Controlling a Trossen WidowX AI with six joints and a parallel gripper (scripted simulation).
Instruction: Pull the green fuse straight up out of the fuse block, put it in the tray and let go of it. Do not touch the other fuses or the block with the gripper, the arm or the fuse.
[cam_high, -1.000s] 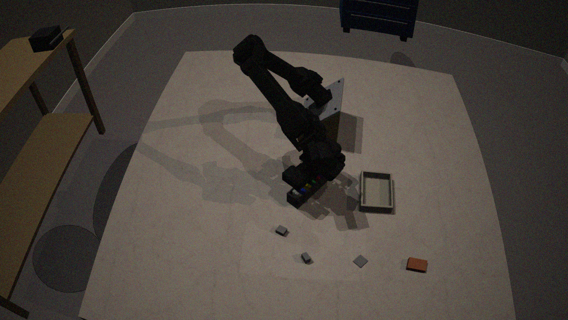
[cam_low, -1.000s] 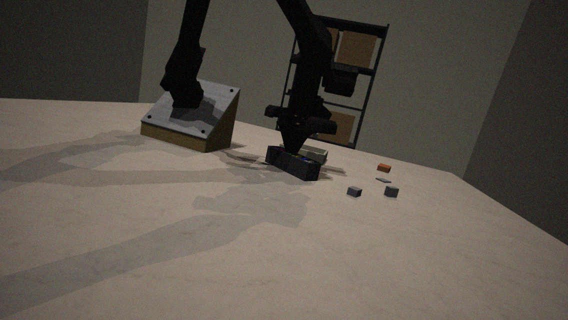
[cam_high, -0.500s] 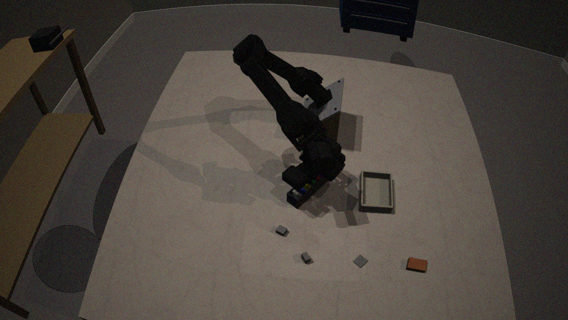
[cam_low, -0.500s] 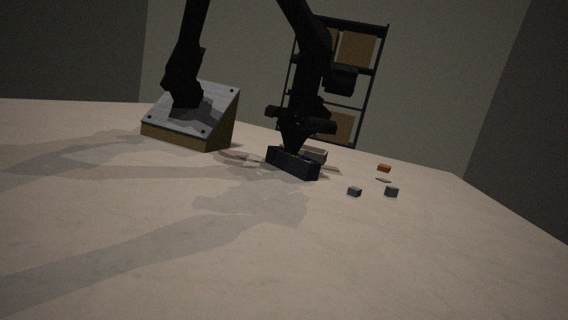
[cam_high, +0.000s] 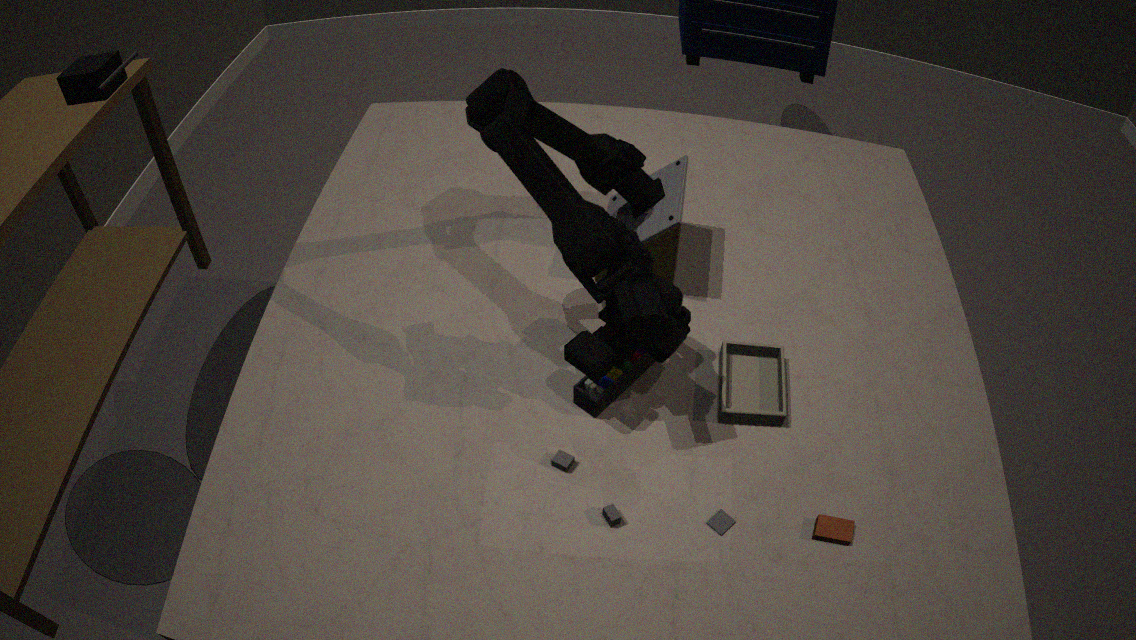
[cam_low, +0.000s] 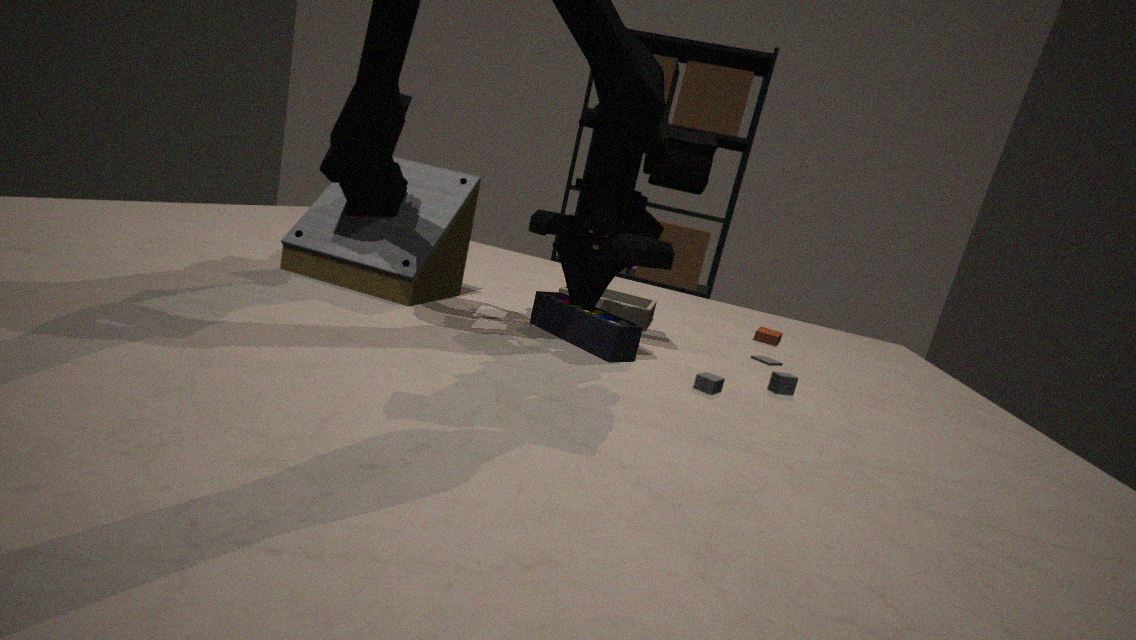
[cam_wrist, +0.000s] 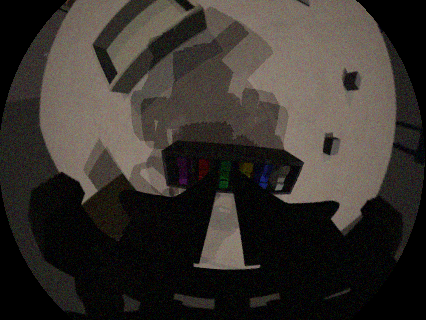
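Right now the green fuse is 10 mm below my gripper tip. From my gripper tip the other things lie so: grey tray 200 mm to the left, 30 mm below, 30 mm ahead.
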